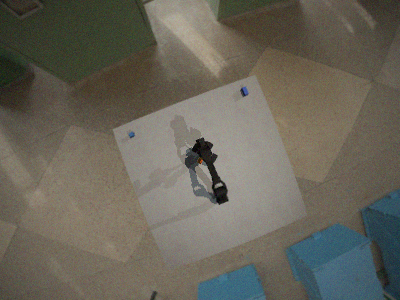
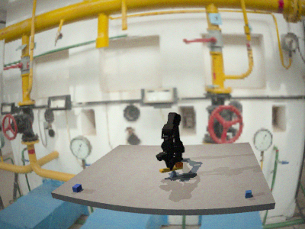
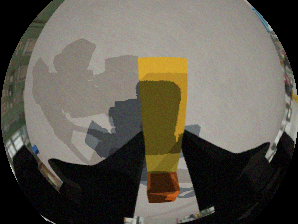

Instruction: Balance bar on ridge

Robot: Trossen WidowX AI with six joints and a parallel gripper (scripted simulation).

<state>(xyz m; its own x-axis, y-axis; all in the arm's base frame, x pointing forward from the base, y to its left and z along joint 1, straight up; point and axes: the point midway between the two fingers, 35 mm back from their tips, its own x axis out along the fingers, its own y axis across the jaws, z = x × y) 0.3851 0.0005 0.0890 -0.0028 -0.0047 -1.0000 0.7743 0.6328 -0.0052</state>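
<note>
The blue-grey ridge lies 20 mm to the left of my gripper tip, 20 mm behind it and 10 mm below it. The rest, counted from my gripper tip: yellow bar 30 mm to the left, 30 mm behind, 10 mm above.
</note>
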